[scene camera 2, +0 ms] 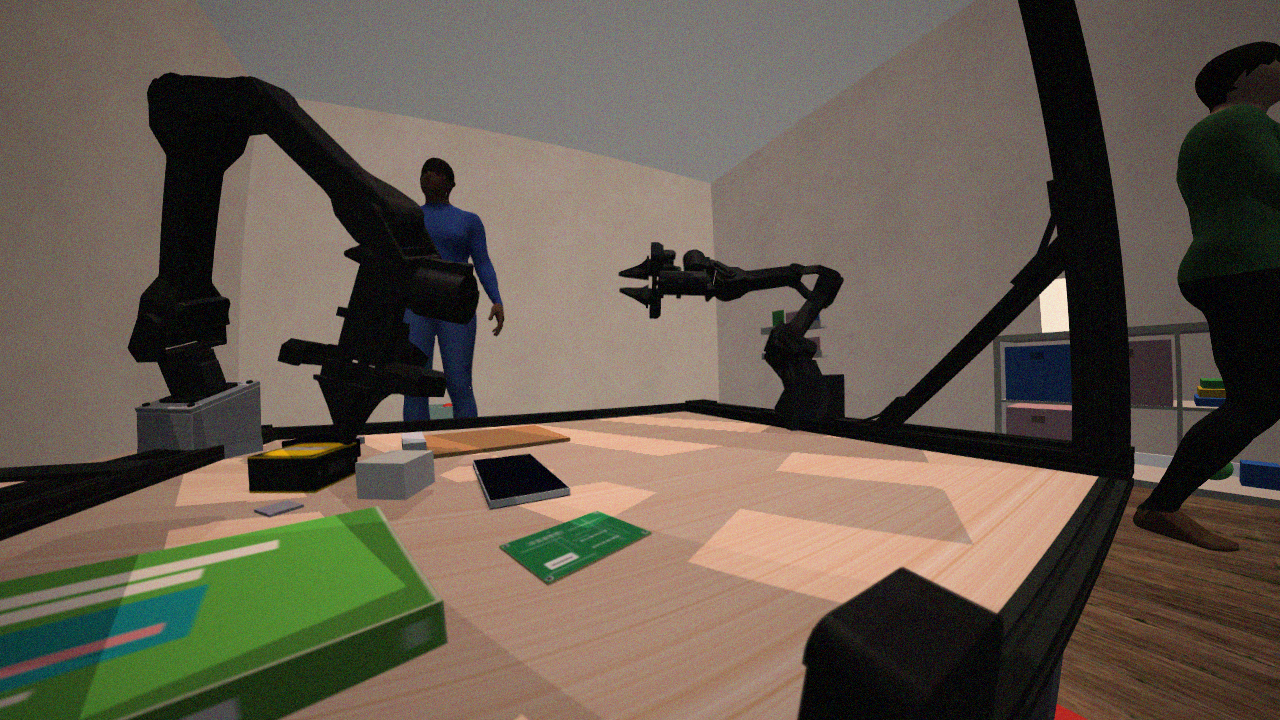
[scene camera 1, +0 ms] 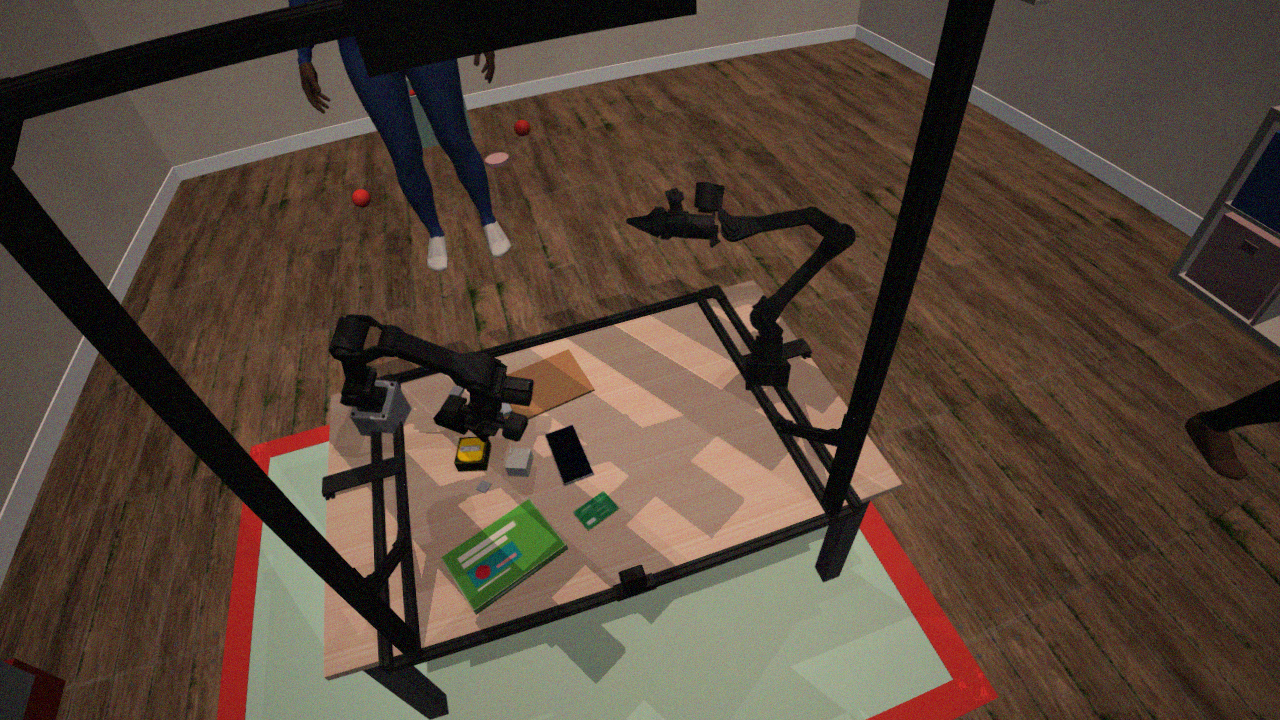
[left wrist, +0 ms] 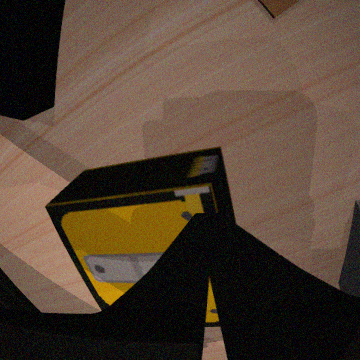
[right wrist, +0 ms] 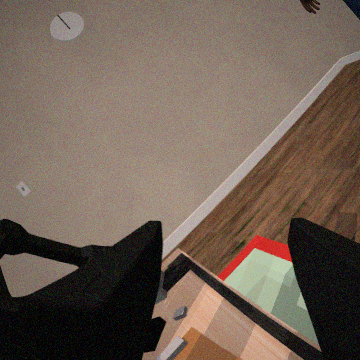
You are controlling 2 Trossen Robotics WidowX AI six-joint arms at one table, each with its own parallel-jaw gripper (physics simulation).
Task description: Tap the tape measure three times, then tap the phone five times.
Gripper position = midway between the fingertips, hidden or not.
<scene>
On the table rest a black phone (scene camera 2: 507,481), a grey-white block (scene camera 2: 396,474) and a brown board (scene camera 2: 471,442). Further things: my left gripper (scene camera 2: 345,443) and my right gripper (scene camera 2: 619,282).
The black phone also shows in scene camera 1 (scene camera 1: 570,458). The brown board shows as well in scene camera 1 (scene camera 1: 558,379). My left gripper is seen too in scene camera 1 (scene camera 1: 484,440) and in the left wrist view (left wrist: 206,225). The left wrist view does not show the black phone: it is out of frame. The right wrist view does not show the black phone: it is out of frame.
</scene>
